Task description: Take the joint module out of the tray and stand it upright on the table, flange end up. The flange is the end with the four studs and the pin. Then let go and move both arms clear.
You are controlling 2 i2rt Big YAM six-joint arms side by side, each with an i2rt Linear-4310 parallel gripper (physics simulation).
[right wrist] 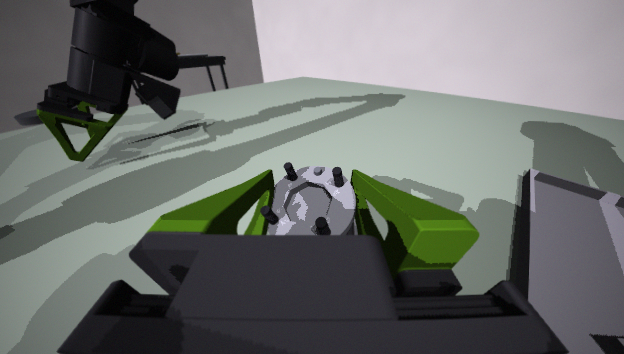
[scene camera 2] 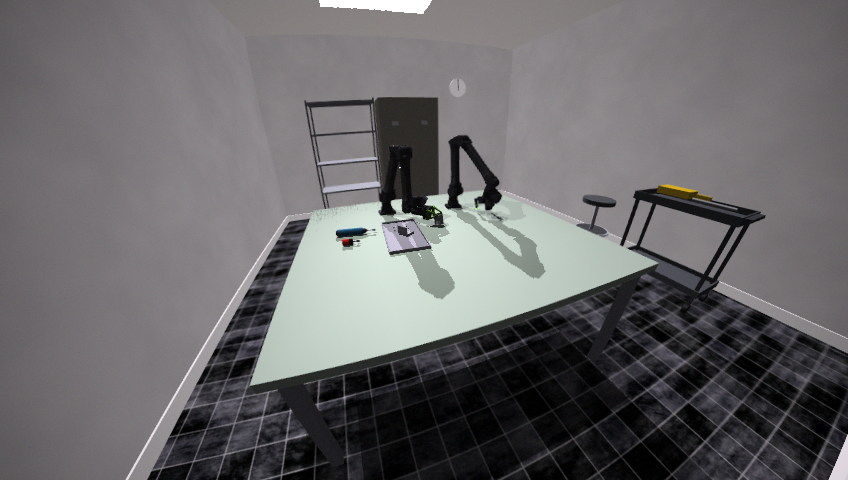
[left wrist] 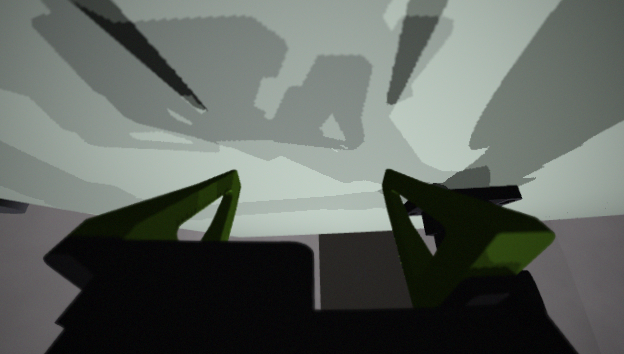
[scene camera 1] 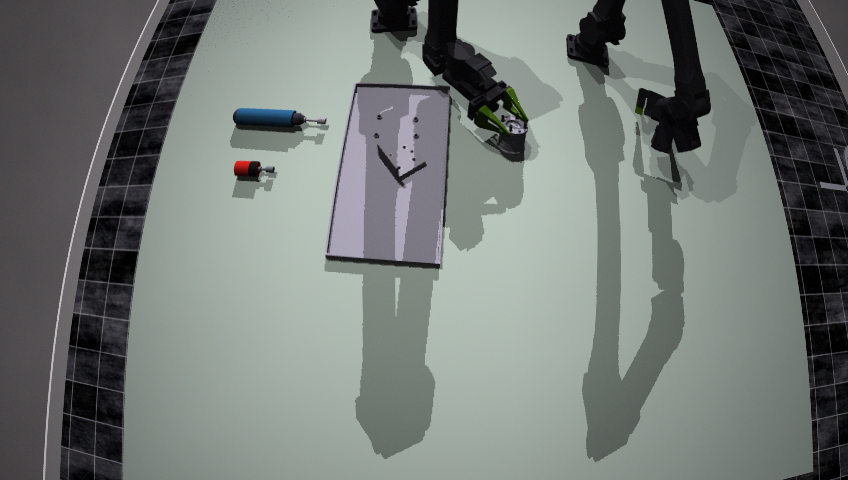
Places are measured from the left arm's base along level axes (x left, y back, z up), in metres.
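Pixels of known places: left gripper, fingertip midpoint: (right wrist: 87,148) (scene camera 2: 482,208) (left wrist: 311,177); right gripper, fingertip midpoint: (right wrist: 312,177) (scene camera 2: 440,214) (scene camera 1: 518,128); left arm's base at its link origin: (scene camera 2: 452,206) (scene camera 1: 587,52); right arm's base at its link origin: (scene camera 2: 387,212) (scene camera 1: 394,21).
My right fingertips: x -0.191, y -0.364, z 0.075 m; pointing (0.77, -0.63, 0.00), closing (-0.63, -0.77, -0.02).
For each thing: its top centre in the pictures, then the offset to it from my right fingertips. "*": a spot on its surface instead.
- joint module at its top centre: (right wrist: 314,168) (scene camera 1: 515,122) (scene camera 2: 438,212) dx -0.009, dy +0.006, dz +0.014 m
- tray at its top centre: (scene camera 1: 391,160) (scene camera 2: 403,232) dx -0.247, dy -0.095, dz -0.059 m
- blue tool at a spot on its surface: (scene camera 1: 266,117) (scene camera 2: 351,229) * dx -0.554, dy -0.030, dz -0.037 m
- shorter red tool at its top centre: (scene camera 1: 252,165) (scene camera 2: 350,238) dx -0.545, dy -0.153, dz -0.041 m
The joint module (scene camera 1: 511,142) (right wrist: 315,200) is a short grey cylinder outside the tray (scene camera 1: 380,243) (scene camera 2: 410,246) (right wrist: 565,235), to its right in scene camera 1. Its flange end, with four dark studs and a small pin, faces up. It looks about upright and at or very near the table top; contact at its base is hard to tell. My right gripper (scene camera 1: 515,125) (right wrist: 312,177) is shut on the module near its flange end, one finger on each side. My left gripper (left wrist: 311,177) is open and empty, above the table, well to the right of the module in scene camera 1.
A dark angled bracket (scene camera 1: 389,164) (scene camera 2: 404,230) and several small parts are in the tray. A blue tool (scene camera 1: 266,117) (scene camera 2: 351,231) and a shorter red tool (scene camera 1: 246,168) (scene camera 2: 347,242) lie left of it in scene camera 1.
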